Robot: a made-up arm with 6 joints.
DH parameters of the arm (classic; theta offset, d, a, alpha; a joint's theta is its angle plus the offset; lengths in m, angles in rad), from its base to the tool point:
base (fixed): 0.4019 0 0.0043 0
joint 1: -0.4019 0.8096 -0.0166 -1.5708
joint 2: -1.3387 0 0.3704 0
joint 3: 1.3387 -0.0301 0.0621 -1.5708
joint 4: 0 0.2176 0.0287 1.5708
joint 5: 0 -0.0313 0.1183 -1.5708
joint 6: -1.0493 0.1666 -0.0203 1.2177
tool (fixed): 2.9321 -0.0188 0 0
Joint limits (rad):
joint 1: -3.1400..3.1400
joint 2: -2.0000..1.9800
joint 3: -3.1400..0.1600
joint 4: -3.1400..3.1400
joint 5: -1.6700..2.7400
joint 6: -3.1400..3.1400
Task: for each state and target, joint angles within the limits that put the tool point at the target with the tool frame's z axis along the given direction. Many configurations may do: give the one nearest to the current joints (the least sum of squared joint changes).
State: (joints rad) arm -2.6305 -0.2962 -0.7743 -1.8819 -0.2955 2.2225
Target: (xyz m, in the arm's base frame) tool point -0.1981 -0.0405 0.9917 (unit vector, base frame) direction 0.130 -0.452 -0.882
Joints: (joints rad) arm -3.1400 -0.4873 -0.8229 -2.7558 -0.2515 2.7116
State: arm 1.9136 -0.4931 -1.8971 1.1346 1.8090 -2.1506
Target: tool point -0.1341 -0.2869 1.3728 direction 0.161 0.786 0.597
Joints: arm 1.4303 -1.0203 -2.3048 0.9759 1.8063 -2.7007
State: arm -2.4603 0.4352 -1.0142 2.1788 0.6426 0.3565
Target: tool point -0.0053 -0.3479 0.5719 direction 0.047 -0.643 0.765
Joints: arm -1.8941 0.9905 -0.8295 2.0035 1.4847 -0.1767
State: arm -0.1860 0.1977 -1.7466 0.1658 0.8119 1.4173
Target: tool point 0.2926 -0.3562 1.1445 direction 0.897 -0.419 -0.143
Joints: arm -0.7373 0.1061 -1.7415 -0.2171 1.3402 2.2610
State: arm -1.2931 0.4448 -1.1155 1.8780 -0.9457 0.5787
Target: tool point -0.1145 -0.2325 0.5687 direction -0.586 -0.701 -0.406
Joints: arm -1.4038 1.2451 -1.1153 2.2495 -0.6123 0.9699
